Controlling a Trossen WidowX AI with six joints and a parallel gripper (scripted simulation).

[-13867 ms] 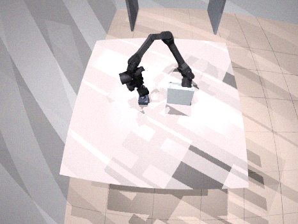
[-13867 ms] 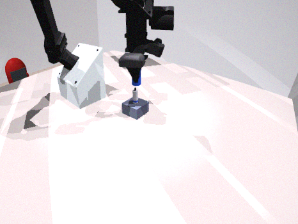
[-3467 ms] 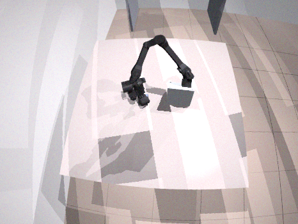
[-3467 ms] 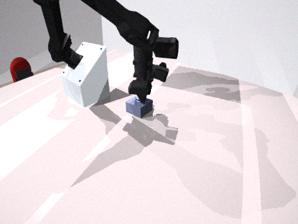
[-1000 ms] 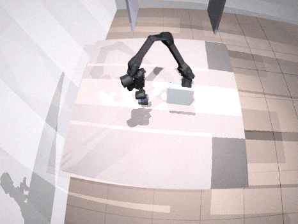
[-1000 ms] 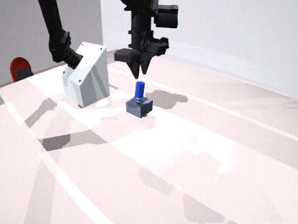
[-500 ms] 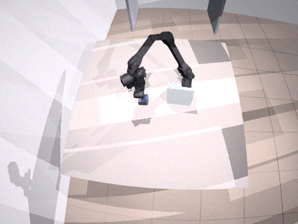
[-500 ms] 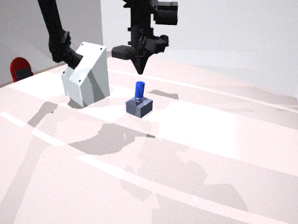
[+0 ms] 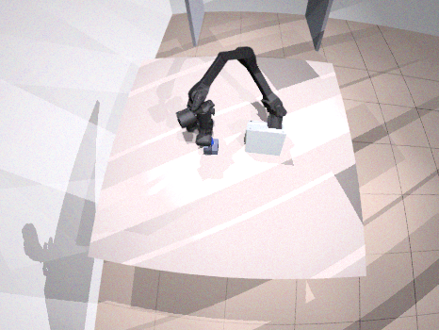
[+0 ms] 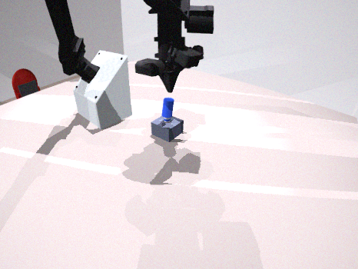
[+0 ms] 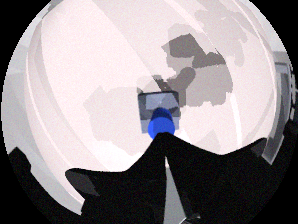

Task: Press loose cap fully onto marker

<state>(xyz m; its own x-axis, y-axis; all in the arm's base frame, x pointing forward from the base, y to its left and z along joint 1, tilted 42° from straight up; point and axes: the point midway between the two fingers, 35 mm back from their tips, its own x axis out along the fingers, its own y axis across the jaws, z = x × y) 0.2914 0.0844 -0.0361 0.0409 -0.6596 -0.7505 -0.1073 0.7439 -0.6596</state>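
The blue cap lies 40 mm below my gripper tip.
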